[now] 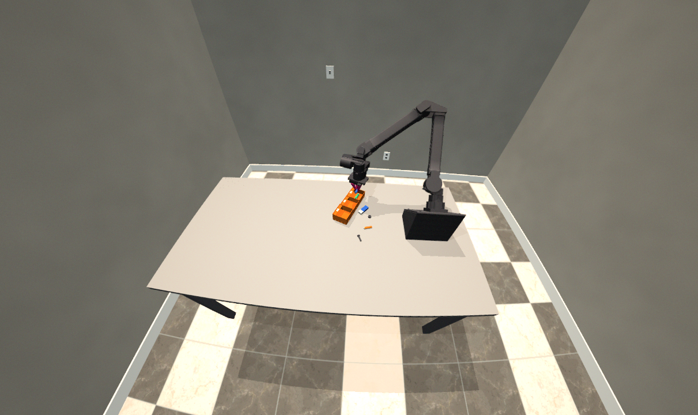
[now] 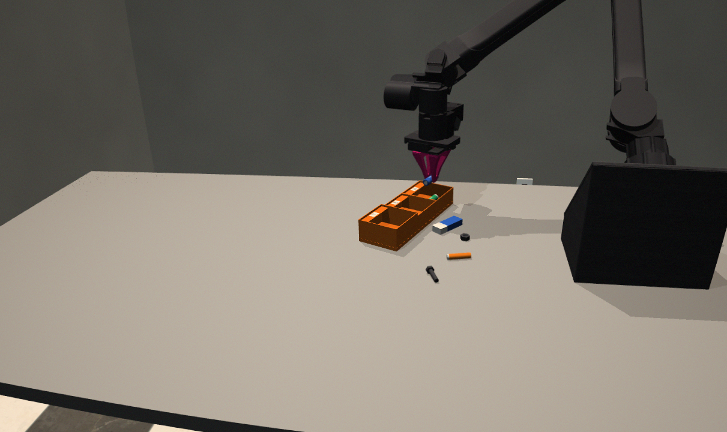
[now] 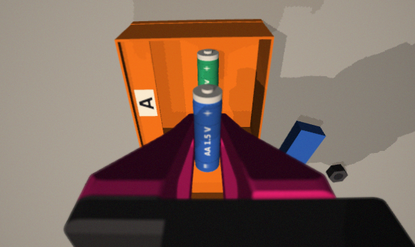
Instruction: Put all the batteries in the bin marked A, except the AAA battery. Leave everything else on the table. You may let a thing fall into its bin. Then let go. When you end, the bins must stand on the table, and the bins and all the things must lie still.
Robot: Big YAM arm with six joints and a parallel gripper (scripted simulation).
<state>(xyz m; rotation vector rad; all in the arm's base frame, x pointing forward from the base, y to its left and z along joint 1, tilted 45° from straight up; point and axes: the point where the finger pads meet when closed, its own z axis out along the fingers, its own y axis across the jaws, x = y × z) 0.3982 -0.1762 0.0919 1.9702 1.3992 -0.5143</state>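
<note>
Now: hand 5 cm above the green battery. From my hand the other things lie so: eraser: 10 cm to the left, 6 cm below, 4 cm behind; then orange bin row: 8 cm to the left, 5 cm below, 3 cm ahead; then blue battery: right at my hand.
</note>
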